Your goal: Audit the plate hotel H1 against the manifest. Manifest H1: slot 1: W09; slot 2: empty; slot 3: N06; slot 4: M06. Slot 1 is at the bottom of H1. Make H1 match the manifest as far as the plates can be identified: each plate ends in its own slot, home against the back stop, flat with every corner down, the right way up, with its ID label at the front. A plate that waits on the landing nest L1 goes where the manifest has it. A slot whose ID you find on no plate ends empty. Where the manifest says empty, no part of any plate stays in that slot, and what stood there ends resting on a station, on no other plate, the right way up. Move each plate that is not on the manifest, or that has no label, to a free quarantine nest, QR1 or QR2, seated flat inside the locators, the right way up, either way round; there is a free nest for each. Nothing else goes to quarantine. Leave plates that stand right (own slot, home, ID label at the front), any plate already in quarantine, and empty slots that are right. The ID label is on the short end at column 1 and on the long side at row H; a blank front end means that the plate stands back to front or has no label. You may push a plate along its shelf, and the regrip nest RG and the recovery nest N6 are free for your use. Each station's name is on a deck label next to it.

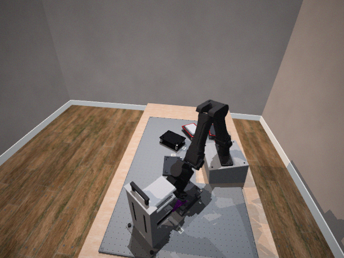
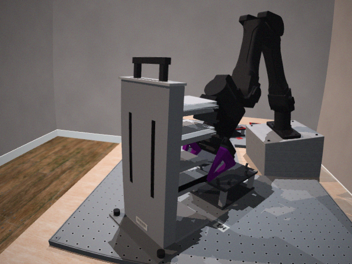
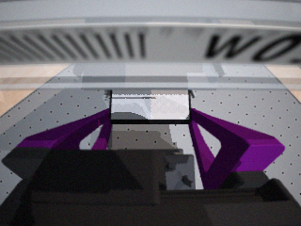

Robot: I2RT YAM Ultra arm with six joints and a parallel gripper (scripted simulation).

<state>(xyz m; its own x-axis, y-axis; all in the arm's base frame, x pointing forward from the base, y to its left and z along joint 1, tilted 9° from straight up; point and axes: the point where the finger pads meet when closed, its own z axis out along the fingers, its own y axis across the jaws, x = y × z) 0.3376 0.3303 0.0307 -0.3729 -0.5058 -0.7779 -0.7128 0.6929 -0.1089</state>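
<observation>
My gripper is now 4 cm to the right of the dark plate and 4 cm short of it. Round my hand: plate hotel H1 (10 cm to the left, 9 cm ahead, 5 cm above); black raised nest (57 cm to the right, 6 cm below, 2 cm behind); h1 deck label (10 cm below, 7 cm to the left, 7 cm behind).
</observation>
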